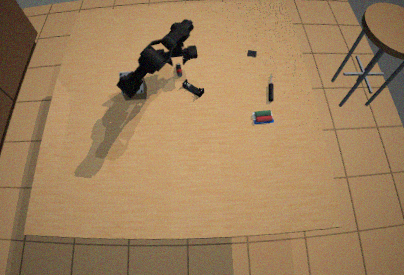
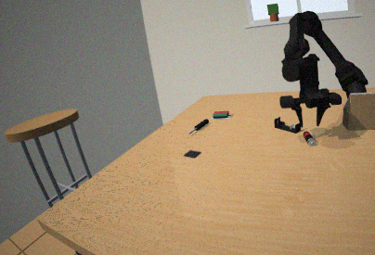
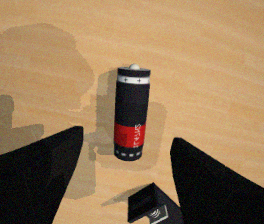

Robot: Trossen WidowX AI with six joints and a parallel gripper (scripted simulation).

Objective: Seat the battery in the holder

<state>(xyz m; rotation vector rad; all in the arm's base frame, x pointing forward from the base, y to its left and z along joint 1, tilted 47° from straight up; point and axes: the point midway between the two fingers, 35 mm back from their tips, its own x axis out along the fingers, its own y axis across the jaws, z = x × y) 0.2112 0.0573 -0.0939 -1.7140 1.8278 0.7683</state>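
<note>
Right now the battery is 40 mm below my gripper tip. Round my gripper tip: screwdriver 430 mm ahead, 150 mm to the right, 40 mm below; then black square 380 mm ahead, 70 mm to the left, 50 mm below.
</note>
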